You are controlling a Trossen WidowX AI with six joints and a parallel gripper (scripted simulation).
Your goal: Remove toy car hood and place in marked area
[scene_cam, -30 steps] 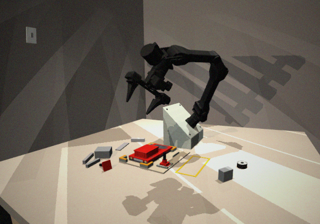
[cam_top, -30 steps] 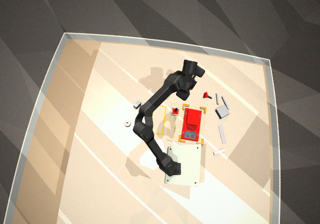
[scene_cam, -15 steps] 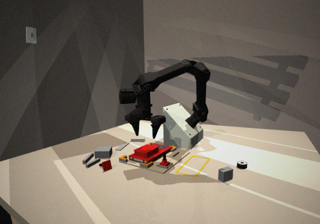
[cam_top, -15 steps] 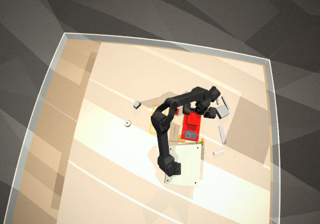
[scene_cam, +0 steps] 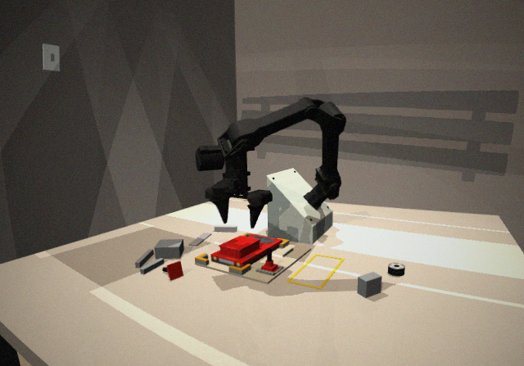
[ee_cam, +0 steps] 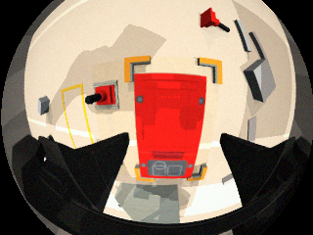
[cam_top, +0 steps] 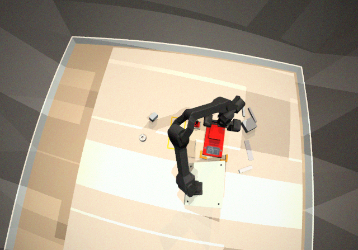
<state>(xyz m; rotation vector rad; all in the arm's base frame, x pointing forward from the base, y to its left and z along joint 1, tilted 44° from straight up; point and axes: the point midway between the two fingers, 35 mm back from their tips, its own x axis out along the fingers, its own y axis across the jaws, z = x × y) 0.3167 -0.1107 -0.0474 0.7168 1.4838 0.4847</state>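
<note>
My gripper tip is now 6 cm above the red hood. Also, from my gripper tip: red lever post: 11 cm to the left, 6 cm below, 4 cm ahead; black ring: 41 cm to the left, 9 cm below, 5 cm behind; small red piece: 17 cm ahead, 10 cm to the right, 8 cm below.
</note>
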